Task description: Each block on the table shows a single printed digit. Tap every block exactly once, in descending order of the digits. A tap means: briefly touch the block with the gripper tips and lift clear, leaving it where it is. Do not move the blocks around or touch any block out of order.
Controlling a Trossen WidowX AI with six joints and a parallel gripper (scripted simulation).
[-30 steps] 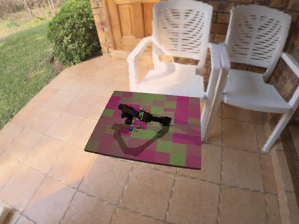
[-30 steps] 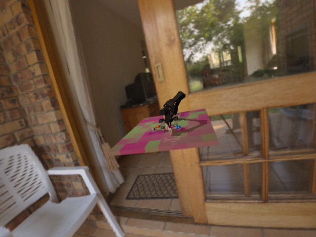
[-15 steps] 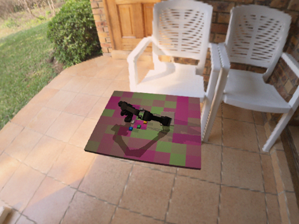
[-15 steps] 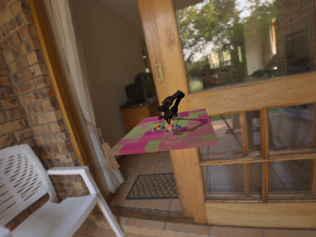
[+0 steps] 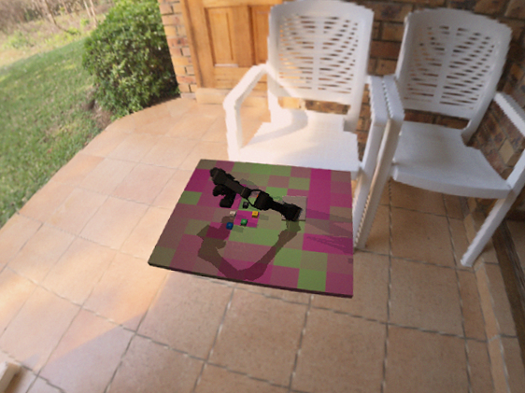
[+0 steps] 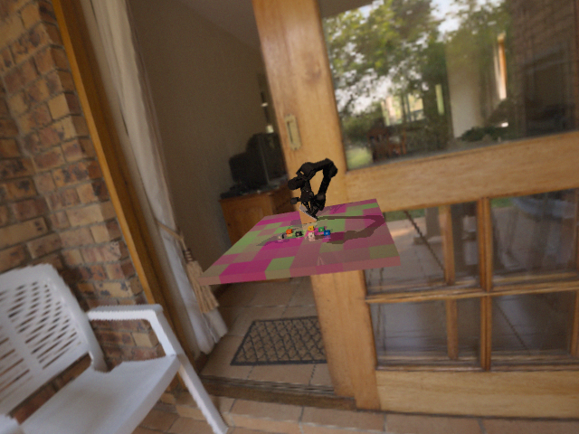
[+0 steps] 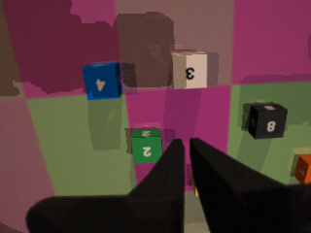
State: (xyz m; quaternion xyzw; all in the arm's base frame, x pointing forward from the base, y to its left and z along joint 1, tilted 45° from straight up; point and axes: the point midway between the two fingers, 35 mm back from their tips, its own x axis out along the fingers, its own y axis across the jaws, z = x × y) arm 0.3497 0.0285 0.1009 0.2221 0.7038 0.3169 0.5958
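The green block marked 2 lies 110 mm below my gripper tip, 70 mm behind it and 20 mm to the left of it. Also, from my gripper tip: black block marked 8: 110 mm to the right, 110 mm below, 30 mm behind; then blue block: 110 mm below, 70 mm to the left, 10 mm ahead; then white block marked 3: 110 mm below, 20 mm to the right, 20 mm ahead.
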